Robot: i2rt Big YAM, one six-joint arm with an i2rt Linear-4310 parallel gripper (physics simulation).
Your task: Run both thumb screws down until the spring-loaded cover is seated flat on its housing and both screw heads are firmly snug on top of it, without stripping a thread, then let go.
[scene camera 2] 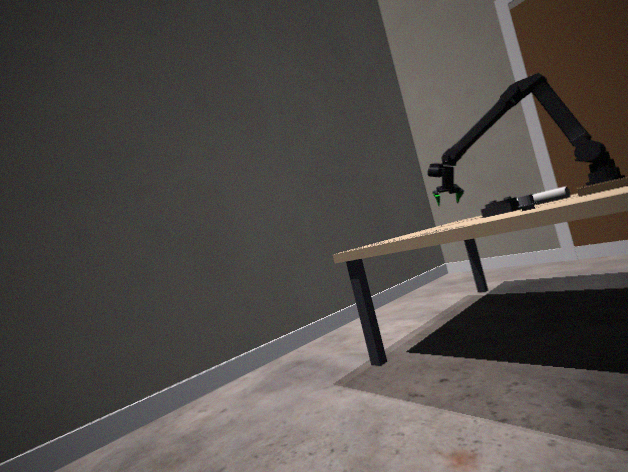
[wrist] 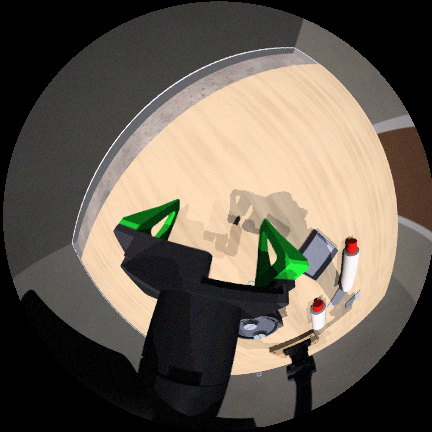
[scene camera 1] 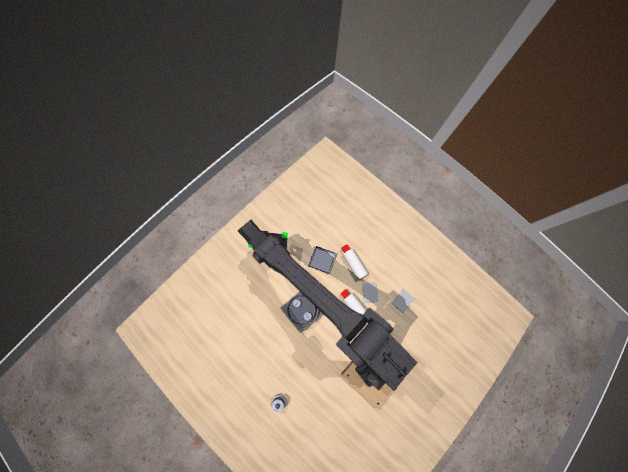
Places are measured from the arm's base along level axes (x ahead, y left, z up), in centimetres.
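Pixels of known places: gripper, between the fingertips: [scene camera 2: 448, 204] [wrist: 220, 212]; arm's base, origin of its link: [scene camera 2: 606, 182] [wrist: 296, 346].
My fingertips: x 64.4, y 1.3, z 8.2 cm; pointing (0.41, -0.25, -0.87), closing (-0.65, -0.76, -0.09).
Ahead of a thing's pixels: the offset from my fingertips to its top centre. "*": to the spot under its first point.
A dark square housing @(* dx -36.0, dy +10.7, dz -6.8 cm) [scene camera 1: 303, 328] sits left of the arm in the first scene view. Its round grey cover @(dx -30.1, dy +6.8, dz -5.4 cm) [scene camera 1: 295, 315] [wrist: 267, 326] carries two light screw heads, one screw head @(* dx -26.5, dy +6.9, dz -4.3 cm) [scene camera 1: 296, 302] [wrist: 250, 327] and another screw head [scene camera 1: 307, 316] [wrist: 259, 336]. From these views I cannot tell how far the cover stands off the housing or how snug the screws are. The housing is partly hidden behind my gripper body in the wrist view. My gripper [scene camera 1: 267, 240] [scene camera 2: 448, 203] [wrist: 220, 212] is open and empty, with green fingertips pointing down. It hangs above the table, well apart from the housing.
A dark square tray @(dx -18.7, dy -12.2, dz -8.8 cm) [scene camera 1: 322, 259] [wrist: 317, 252] lies near the gripper. One white tube with a red cap @(dx -27.4, dy -21.8, dz -5.8 cm) [scene camera 1: 355, 263] [wrist: 349, 270] and another @(dx -41.7, dy -10.8, dz -5.8 cm) [scene camera 1: 355, 302] [wrist: 318, 317] lie beyond it. Small grey plates @(dx -41.8, dy -19.6, dz -10.5 cm) [scene camera 1: 370, 292] @(dx -53.2, dy -28.4, dz -10.5 cm) [scene camera 1: 403, 300] are near the arm's base. A round metal part @(dx -52.5, dy +35.0, dz -5.8 cm) [scene camera 1: 278, 402] stands apart.
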